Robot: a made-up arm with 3 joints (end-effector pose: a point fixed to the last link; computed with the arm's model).
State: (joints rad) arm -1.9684 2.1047 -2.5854
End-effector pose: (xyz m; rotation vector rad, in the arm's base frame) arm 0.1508 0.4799 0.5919 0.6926 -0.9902 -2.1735
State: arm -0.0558 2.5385 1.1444
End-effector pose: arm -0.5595 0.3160 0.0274 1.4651 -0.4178 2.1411
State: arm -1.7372 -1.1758 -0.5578
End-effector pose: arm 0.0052 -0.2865 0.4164 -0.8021 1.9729 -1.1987
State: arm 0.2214 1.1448 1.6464
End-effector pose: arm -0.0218 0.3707 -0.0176 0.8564 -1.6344 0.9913
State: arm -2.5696 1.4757 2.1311
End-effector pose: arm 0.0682 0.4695 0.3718 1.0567 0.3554 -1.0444
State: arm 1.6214 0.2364 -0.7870
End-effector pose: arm 0.0210 0.0335 0.1909 -0.2272 -0.8304 0.0872
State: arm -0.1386 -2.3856 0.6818
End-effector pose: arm -0.6150 -0.1228 0.1026 -0.9575 -0.2558 -2.2019
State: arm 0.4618 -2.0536 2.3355
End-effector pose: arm -0.4675 -0.3201 -0.2314 -2.0515 -1.5174 -1.5082
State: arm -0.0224 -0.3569 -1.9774
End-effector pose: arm 0.0600 -0.1873 0.1512 0.3511 1.9753 -0.2367
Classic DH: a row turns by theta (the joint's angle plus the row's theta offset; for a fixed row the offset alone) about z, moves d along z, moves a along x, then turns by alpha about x. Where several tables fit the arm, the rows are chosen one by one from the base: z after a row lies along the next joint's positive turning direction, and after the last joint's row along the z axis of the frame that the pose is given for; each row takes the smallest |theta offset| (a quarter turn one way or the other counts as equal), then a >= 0, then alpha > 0; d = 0 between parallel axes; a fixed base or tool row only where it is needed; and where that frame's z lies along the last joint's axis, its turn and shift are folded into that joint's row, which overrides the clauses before.
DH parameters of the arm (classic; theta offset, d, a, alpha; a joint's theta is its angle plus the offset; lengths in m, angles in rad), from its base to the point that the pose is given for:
base (fixed): 0 0.153 0 1.5708
joint 1: 0 -0.0403 -0.3034 -1.5708
joint 2: 0 -0.0788 0.3912 1.5708
joint 3: 0 0.0863 -0.0834 -1.5708
tool (fixed): 0 -0.0045 0 0

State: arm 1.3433 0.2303 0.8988
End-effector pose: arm 0.1544 0.0345 0.1686 -0.0631 -2.2302 0.2794
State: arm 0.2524 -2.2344 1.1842
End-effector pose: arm -0.5373 -0.1932 -0.1485 -1.0562 -0.7543 -2.1005
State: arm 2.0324 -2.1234 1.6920
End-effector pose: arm 0.4069 -0.2598 -0.3034 -0.4273 1.3487 2.4863
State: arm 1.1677 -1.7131 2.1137
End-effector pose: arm -0.0409 -0.3812 -0.3198 1.0510 1.9951 2.0537
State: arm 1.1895 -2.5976 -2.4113
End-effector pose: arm -0.2545 -0.1189 -0.5351 2.5940 0.4262 0.6063
